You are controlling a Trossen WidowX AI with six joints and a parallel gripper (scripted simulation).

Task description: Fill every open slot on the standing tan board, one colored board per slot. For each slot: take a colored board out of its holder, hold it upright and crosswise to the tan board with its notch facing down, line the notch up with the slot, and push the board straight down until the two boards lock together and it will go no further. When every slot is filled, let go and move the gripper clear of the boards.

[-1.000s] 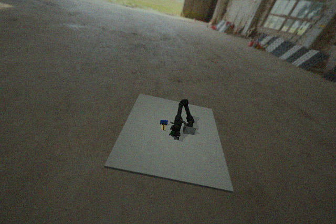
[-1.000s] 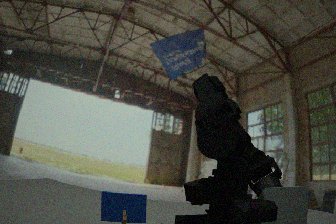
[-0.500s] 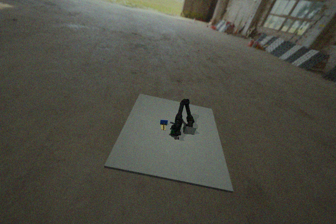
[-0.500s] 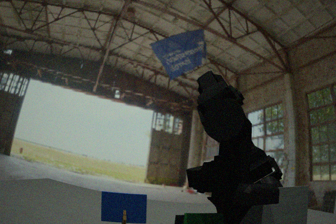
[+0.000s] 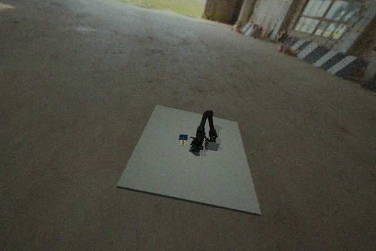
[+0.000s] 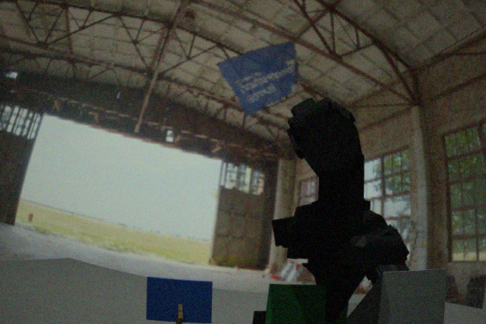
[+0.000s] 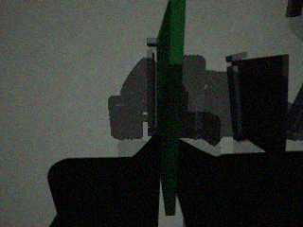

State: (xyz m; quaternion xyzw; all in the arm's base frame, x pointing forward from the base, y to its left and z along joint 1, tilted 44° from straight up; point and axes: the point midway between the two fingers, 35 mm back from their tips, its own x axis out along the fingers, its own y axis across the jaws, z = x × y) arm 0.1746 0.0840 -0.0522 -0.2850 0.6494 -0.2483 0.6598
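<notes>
The tan board is 17 cm ahead of my gripper tip, 12 cm to the right of it and 5 cm below it. Also, from my gripper tip: green board 3 cm ahead; then dark flat piece 2 cm ahead, 11 cm to the right, 5 cm below; then blue board 18 cm ahead, 14 cm to the right, 3 cm below.
</notes>
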